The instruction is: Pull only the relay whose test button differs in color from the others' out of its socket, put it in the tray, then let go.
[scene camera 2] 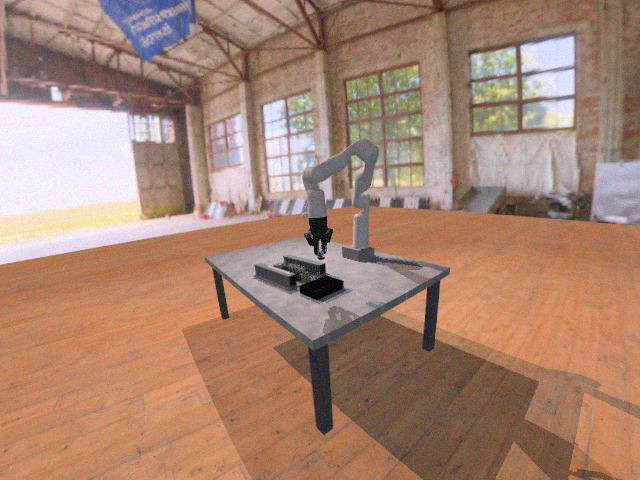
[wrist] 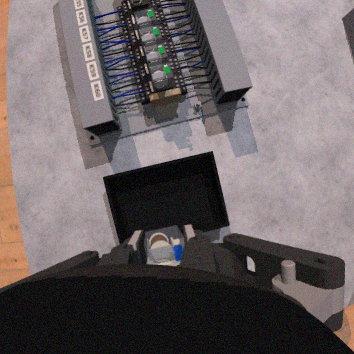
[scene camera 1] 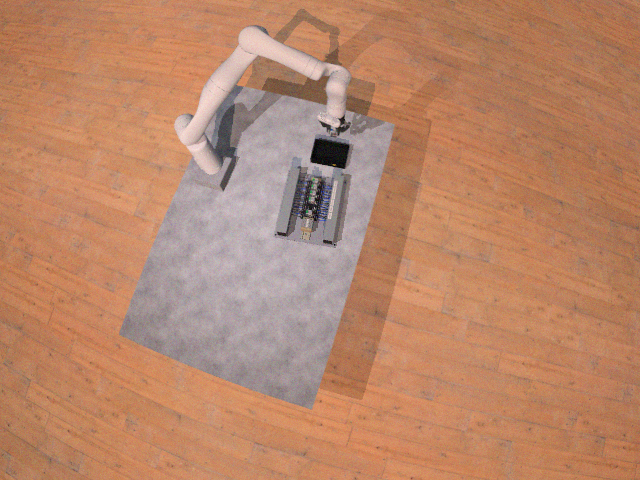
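Observation:
There is a relay panel (scene camera 1: 294, 233) here, and I can see a relay (wrist: 163, 245) too. My own gripper is visible as well, at (wrist: 164, 239), so I see my gripper along with the relay and the panel.

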